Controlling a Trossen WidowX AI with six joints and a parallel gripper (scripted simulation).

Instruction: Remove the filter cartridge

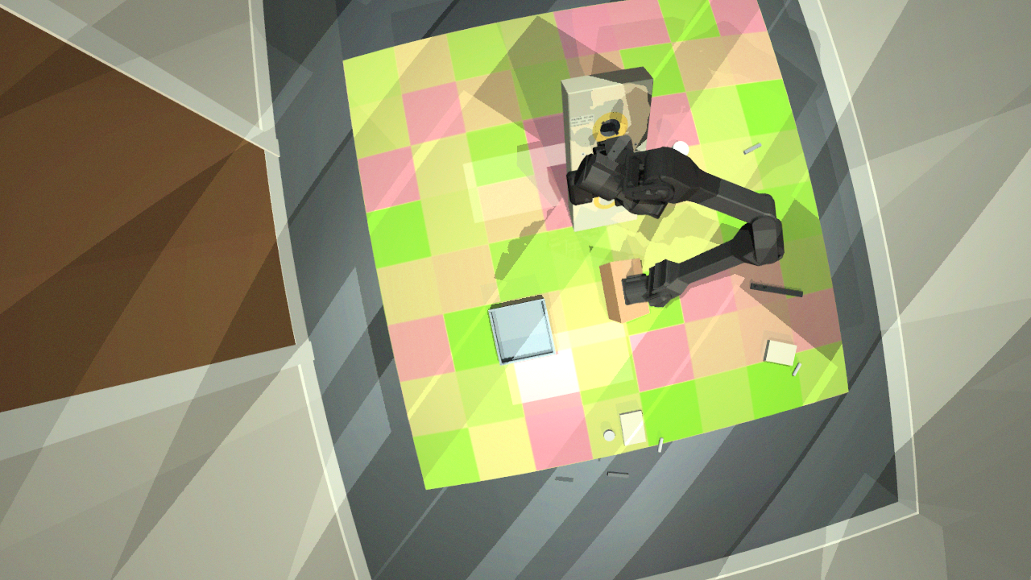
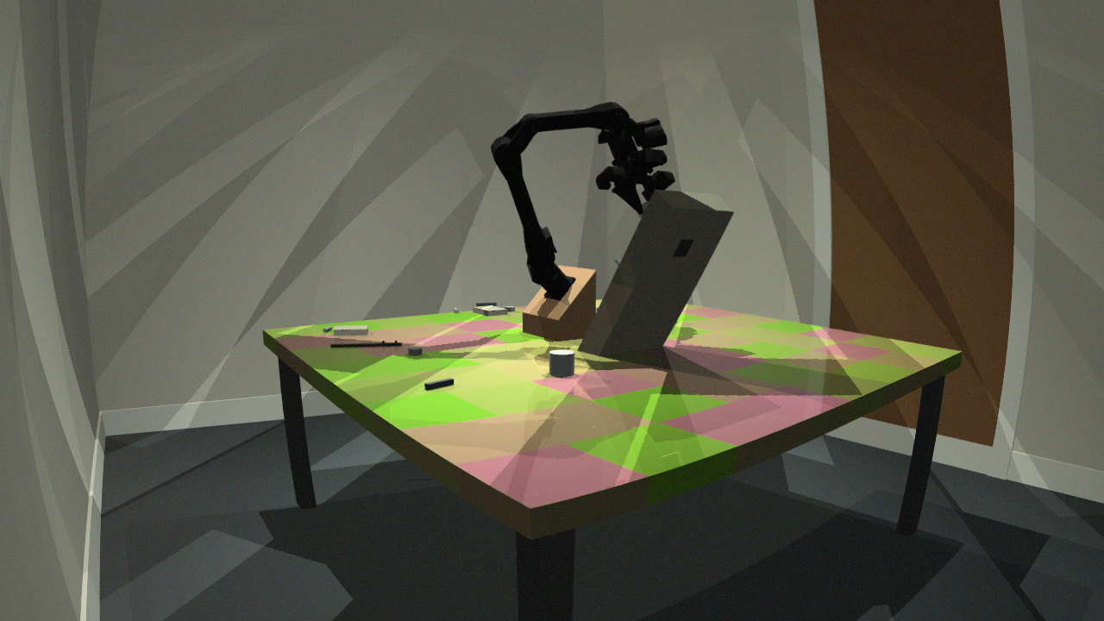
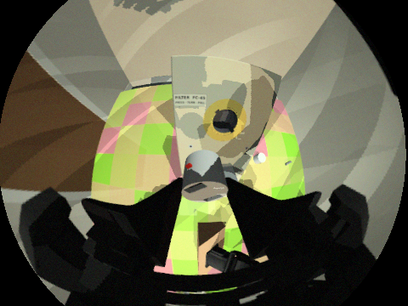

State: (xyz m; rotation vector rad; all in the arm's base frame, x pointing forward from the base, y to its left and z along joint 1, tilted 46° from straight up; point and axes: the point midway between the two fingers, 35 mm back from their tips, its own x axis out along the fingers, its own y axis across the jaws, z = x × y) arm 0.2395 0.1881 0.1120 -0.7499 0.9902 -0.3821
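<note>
My gripper tip is 320 mm past the grey square tray, 230 mm to the right of it and 280 mm above it. Also, from my gripper tip: beige service panel (70 mm ahead, 40 mm to the right, 120 mm below); round grey filter cartridge (right at my gripper tip).
</note>
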